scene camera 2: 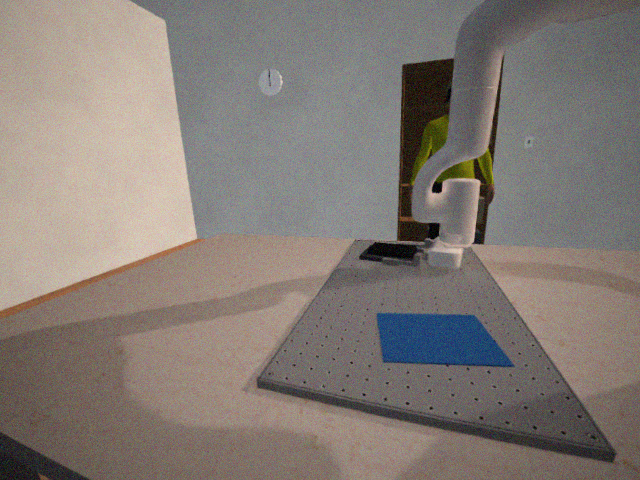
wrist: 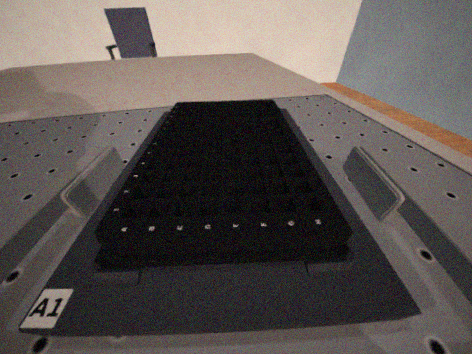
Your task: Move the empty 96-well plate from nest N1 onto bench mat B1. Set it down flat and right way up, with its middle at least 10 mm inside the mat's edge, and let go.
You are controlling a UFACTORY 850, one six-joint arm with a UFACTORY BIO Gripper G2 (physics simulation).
Labels:
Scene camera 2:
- gripper: 390, 252
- blue bench mat B1: 443, 339
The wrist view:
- gripper: 232, 156
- black 96-well plate: 222, 182
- A1 label: 46, 311

